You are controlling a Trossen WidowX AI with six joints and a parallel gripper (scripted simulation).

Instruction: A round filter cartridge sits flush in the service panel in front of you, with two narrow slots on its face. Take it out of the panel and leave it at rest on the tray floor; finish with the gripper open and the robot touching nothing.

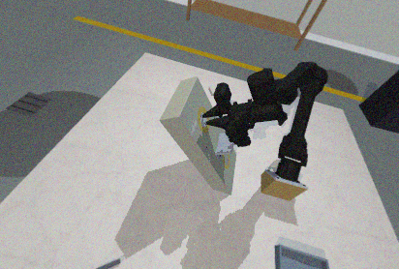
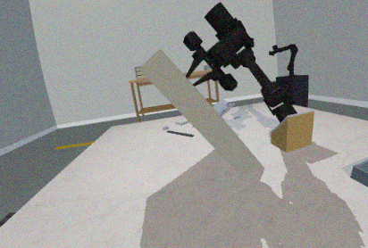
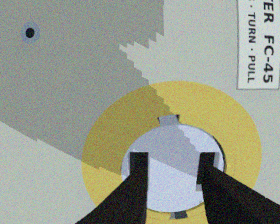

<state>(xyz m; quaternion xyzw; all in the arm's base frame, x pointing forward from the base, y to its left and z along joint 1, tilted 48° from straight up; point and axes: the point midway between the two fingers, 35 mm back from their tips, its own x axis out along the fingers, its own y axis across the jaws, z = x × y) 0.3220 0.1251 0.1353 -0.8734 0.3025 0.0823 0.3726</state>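
My gripper tip is now 10 mm short of the round filter cartridge and 10 mm above it. The rest, counted from my gripper tip: grey-green service panel: 80 mm below, 30 mm behind; then flat white piece: 470 mm to the right, 240 mm below, 40 mm behind; then grey-blue tray: 390 mm behind, 300 mm to the left, 240 mm below.
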